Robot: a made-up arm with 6 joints.
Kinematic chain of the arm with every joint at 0, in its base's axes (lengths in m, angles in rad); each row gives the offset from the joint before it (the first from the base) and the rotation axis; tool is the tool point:
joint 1: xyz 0 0 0.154 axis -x
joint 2: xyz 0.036 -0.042 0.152 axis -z
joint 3: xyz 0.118 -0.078 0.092 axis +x
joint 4: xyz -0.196 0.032 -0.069 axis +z
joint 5: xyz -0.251 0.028 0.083 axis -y
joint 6: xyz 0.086 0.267 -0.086 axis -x
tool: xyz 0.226 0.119 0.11
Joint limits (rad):
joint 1: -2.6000..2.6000
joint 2: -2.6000..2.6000
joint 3: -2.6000..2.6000
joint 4: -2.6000..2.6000
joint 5: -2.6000..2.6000
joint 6: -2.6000..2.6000
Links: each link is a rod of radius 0.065 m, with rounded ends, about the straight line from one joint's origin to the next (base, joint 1, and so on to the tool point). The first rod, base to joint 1, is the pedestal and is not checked.
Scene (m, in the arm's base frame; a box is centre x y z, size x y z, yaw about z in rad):
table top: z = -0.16
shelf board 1: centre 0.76 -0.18 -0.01 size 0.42 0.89 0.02 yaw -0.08
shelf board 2: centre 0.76 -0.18 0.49 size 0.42 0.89 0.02 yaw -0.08
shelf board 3: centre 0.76 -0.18 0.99 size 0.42 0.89 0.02 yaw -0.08
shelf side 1: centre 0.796 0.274 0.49 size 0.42 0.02 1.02 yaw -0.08
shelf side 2: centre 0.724 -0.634 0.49 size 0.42 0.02 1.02 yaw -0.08
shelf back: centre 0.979 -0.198 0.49 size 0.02 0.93 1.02 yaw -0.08
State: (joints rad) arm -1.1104 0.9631 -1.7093 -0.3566 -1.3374 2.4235
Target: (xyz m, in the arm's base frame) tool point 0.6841 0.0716 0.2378
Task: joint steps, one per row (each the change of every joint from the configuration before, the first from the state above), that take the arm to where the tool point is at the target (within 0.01 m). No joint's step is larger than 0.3 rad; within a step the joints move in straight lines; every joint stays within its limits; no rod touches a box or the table.
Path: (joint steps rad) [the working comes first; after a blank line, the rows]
Joints at the target: -1.1190 1.8950 -0.3038 -0.7164 -2.2711 2.1340
Straight joint move there: touches shelf side 1.

1: -0.0538 0.0778 0.2601 -0.0589 0.0479 0.0252
2: -0.0537 0.0778 0.2601 -0.0589 0.0480 0.0252
3: -0.0538 0.0778 0.2602 -0.0589 0.0479 0.0252
4: -0.0537 0.0778 0.2601 -0.0590 0.0480 0.0253
5: -0.0538 0.0778 0.2601 -0.0589 0.0479 0.0252
6: -0.0538 0.0778 0.2601 -0.0589 0.0480 0.0252
7: -0.0537 0.0778 0.2601 -0.0589 0.0479 0.0252
8: 0.0735 0.0774 -0.0830 0.0105 -0.2538 -0.0932
9: 0.0736 0.0775 -0.0831 0.0105 -0.2539 -0.0932
10: 0.0735 0.0774 -0.0831 0.0106 -0.2539 -0.0932
11: 0.0735 0.0775 -0.0830 0.0105 -0.2539 -0.0932
12: 0.0736 0.0775 -0.0831 0.0105 -0.2538 -0.0932

